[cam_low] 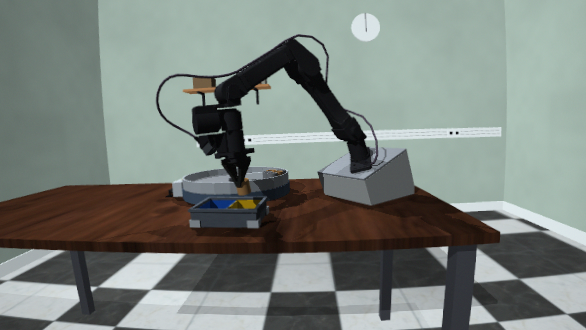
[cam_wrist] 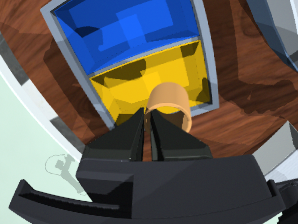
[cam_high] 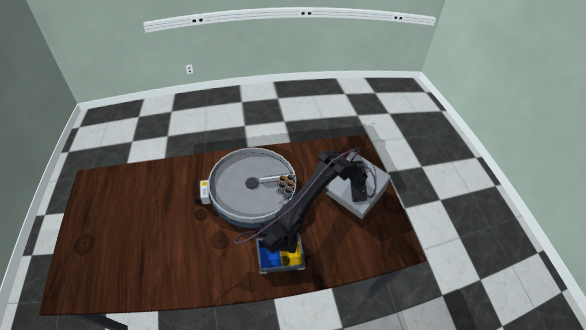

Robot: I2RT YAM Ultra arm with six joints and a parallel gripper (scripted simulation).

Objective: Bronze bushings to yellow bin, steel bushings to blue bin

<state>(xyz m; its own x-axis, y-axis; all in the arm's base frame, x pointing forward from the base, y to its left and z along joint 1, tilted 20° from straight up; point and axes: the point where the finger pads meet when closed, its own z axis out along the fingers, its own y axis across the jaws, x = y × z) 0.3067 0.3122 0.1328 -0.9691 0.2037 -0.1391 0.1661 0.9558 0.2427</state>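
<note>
The bin tray is 80 mm below my hand and 30 mm ahead of it. From my hand the other things lie so: grey turntable: 350 mm to the right, 190 mm ahead, 50 mm below; then yellow bin: 90 mm below, 10 mm to the right, 10 mm behind; then blue bin: 90 mm below, 80 mm ahead.
</note>
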